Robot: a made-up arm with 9 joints. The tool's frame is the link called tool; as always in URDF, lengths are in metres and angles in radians.
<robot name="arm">
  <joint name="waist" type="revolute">
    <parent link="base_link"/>
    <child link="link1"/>
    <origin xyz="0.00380 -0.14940 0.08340" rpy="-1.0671 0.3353 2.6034"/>
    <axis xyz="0 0 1"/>
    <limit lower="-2.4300" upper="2.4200" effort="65" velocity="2.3"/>
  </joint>
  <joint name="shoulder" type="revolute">
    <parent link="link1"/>
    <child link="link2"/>
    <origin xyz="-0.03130 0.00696 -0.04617" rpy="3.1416 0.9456 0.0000"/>
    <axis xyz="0 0 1"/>
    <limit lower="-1.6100" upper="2.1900" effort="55" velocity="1.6"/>
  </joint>
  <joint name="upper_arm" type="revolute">
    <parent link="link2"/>
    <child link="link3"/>
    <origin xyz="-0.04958 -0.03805 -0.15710" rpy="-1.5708 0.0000 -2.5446"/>
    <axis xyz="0 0 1"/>
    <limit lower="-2.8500" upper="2.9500" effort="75" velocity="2"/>
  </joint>
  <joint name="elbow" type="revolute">
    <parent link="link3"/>
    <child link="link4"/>
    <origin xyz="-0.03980 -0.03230 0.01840" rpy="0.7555 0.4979 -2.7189"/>
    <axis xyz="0 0 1"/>
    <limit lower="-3.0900" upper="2.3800" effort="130" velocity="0.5"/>
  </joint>
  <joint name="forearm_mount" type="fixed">
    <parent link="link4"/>
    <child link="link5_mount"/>
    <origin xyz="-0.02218 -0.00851 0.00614"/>
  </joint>
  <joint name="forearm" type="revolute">
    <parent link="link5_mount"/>
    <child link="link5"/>
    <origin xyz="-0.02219 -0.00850 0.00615" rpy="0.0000 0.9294 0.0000"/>
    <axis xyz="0 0 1"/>
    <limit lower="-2.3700" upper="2.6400" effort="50" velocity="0.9"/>
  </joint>
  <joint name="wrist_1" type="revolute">
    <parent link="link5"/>
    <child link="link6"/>
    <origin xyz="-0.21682 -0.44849 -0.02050" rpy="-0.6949 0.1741 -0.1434"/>
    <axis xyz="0 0 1"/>
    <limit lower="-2.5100" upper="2.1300" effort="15" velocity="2.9"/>
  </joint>
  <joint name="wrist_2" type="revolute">
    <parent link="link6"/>
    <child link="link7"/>
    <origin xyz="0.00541 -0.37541 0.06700" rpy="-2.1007 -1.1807 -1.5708"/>
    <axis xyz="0 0 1"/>
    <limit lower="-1.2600" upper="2.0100" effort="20" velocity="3.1"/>
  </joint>
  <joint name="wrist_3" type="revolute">
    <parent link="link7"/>
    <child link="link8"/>
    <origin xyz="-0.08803 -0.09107 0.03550" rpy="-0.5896 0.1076 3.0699"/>
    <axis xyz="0 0 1"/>
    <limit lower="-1.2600" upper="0.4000" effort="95" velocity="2.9"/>
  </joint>
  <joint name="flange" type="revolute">
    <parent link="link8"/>
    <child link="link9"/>
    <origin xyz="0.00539 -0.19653 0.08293" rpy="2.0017 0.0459 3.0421"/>
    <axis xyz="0 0 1"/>
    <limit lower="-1.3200" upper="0.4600" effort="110" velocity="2.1"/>
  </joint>
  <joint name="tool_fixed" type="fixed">
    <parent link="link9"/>
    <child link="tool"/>
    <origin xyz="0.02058 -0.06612 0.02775" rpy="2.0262 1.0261 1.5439"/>
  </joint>
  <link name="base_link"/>
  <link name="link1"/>
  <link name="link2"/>
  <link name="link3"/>
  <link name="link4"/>
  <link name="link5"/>
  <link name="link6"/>
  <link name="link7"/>
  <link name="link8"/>
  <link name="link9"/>
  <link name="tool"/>
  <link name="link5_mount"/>
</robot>
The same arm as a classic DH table. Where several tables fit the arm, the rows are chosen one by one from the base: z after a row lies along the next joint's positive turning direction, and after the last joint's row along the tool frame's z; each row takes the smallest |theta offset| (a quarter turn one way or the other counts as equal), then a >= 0, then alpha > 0; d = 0 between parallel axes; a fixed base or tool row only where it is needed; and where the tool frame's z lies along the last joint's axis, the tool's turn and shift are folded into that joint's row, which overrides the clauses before.
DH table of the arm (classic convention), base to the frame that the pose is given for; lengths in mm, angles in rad. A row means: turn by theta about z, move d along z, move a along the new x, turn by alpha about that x. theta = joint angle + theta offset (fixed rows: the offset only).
base (fixed): d 27; theta_offset -0.7176; a 101.1; alpha 1.0975
waist: d 100.1; theta_offset -1.1921; a 7; alpha -2.196
shoulder: d -118.5; theta_offset -0.9738; a 62.4; alpha -1.5709
upper_arm: d 13.1; theta_offset 0.8919; a -50.1; alpha -0.8768
elbow: d 59.3; theta_offset 0.9005; a 17; alpha -0.9294
forearm: d 497.4; theta_offset 1.2225; a -50.7; alpha -0.7128
wrist_1: d -654.8; theta_offset 1.3424; a -327.5; alpha 1.7642
wrist_2: d 62.9; theta_offset -1.4607; a 64.9; alpha -0.5981
wrist_3: d 186.9; theta_offset 0.0713; a 29; alpha -2.0013
flange: d -175.5; theta_offset 1.0967; a 51.8; alpha -1.8007
tool (fixed): d 47.2; theta_offset 2.0691; a 0; alpha 0
Joint limits (rad, base to tool): -2.43..2.42 -1.61..2.19 -2.85..2.95 -3.09..2.38 -2.37..2.64 -2.51..2.13 -1.26..2.01 -1.26..0.4 -1.32..0.46

